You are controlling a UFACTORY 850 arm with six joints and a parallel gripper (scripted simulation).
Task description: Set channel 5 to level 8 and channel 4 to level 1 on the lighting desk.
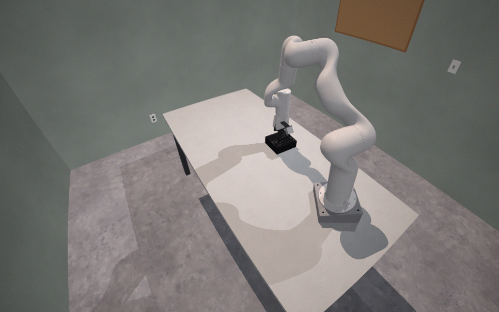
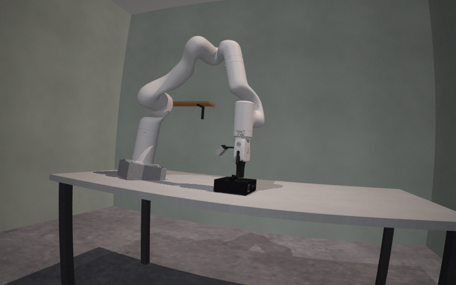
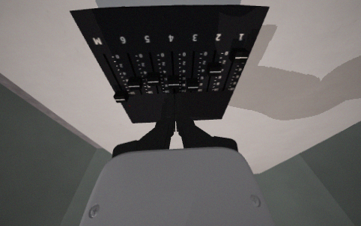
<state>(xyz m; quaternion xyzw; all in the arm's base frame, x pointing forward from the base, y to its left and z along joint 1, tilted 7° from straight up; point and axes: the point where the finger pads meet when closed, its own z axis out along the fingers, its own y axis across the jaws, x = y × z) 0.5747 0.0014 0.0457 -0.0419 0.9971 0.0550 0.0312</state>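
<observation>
Now: the channel 4 fader cap 3 cm behind my hand and 2 cm below it. Round my hand: channel 1 fader cap 6 cm behind, 6 cm to the left, 2 cm below; then channel 5 fader cap 3 cm behind, 2 cm to the right, 2 cm below.
</observation>
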